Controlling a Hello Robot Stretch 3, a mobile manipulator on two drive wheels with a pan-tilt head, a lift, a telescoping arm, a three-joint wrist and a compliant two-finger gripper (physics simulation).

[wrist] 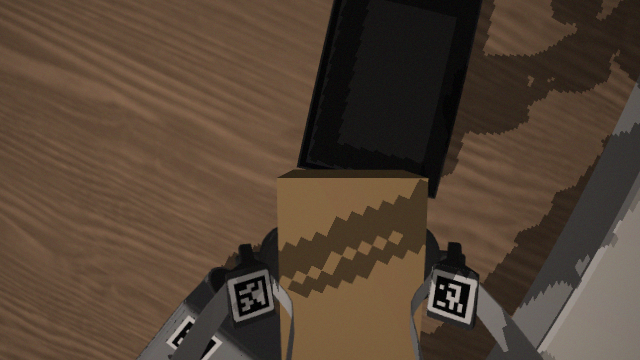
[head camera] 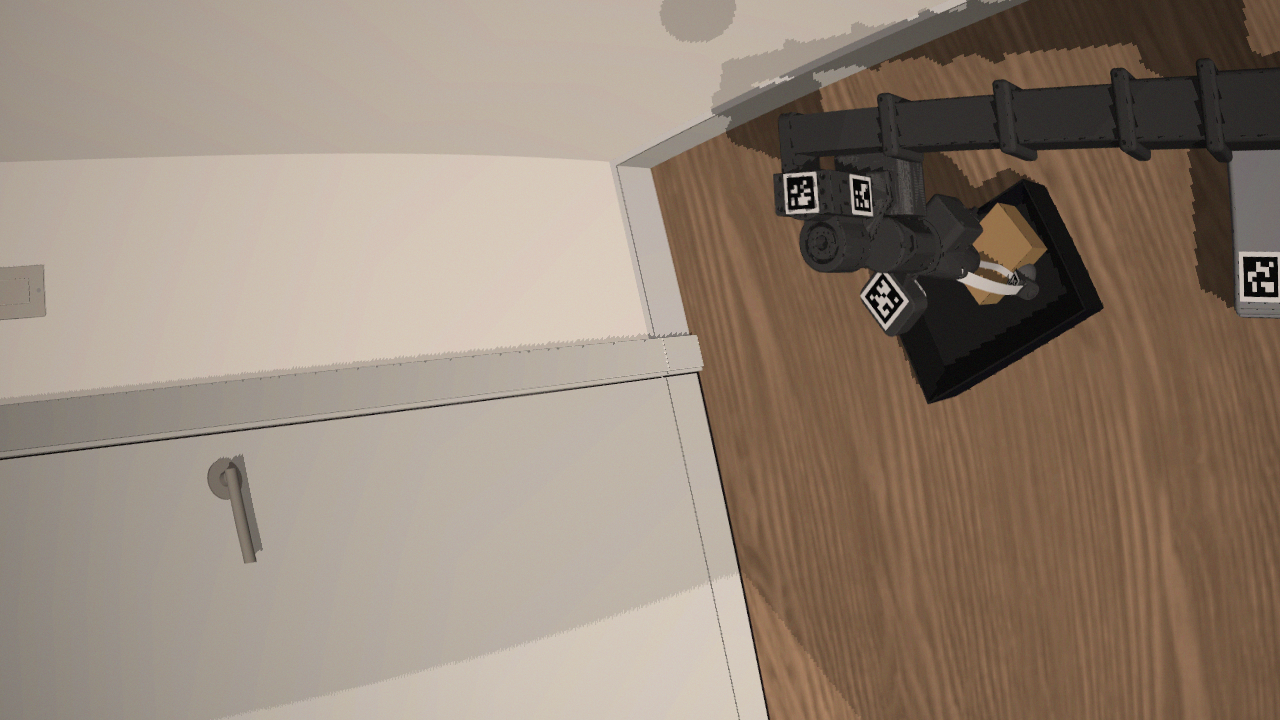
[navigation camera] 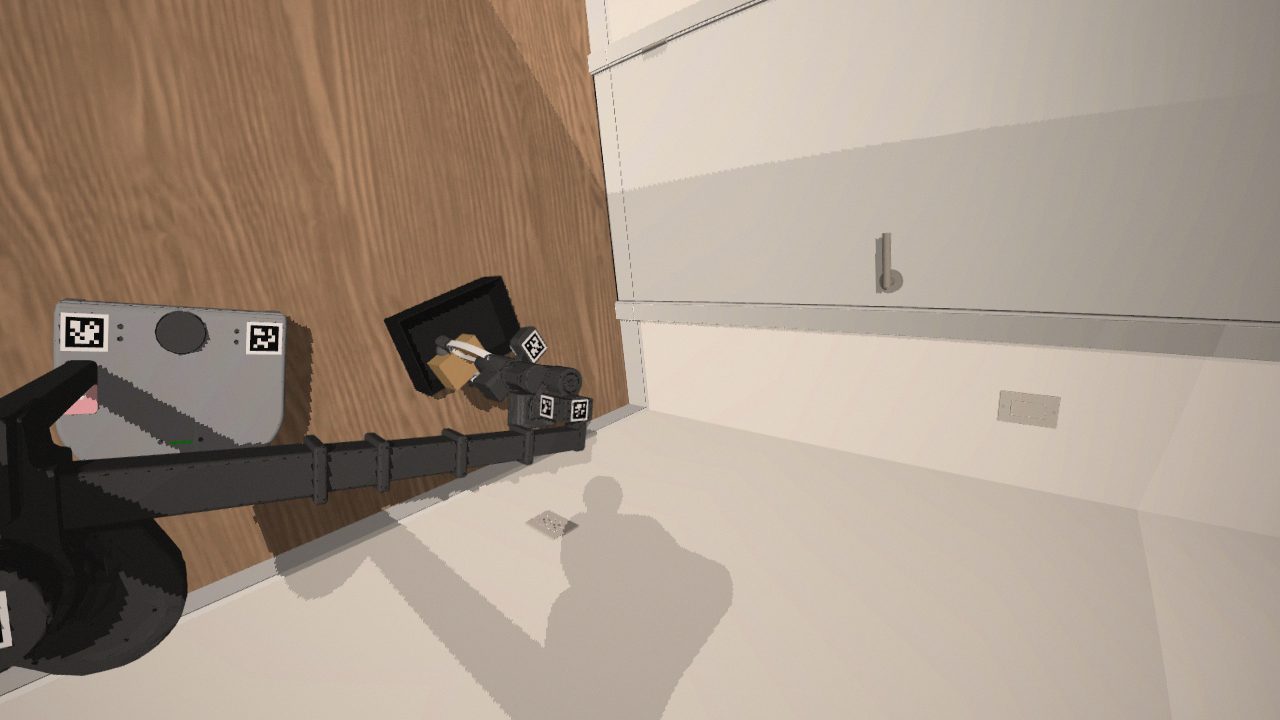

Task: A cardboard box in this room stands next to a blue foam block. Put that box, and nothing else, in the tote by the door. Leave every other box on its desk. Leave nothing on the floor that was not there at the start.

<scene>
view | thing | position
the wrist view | my gripper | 347,250
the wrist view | brown cardboard box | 351,243
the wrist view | black tote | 388,87
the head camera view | my gripper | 1008,253
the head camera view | brown cardboard box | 1007,239
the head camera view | black tote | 956,343
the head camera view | grey door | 546,527
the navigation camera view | my gripper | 452,361
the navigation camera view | brown cardboard box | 453,371
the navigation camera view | black tote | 482,307
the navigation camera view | grey door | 1098,181
</scene>
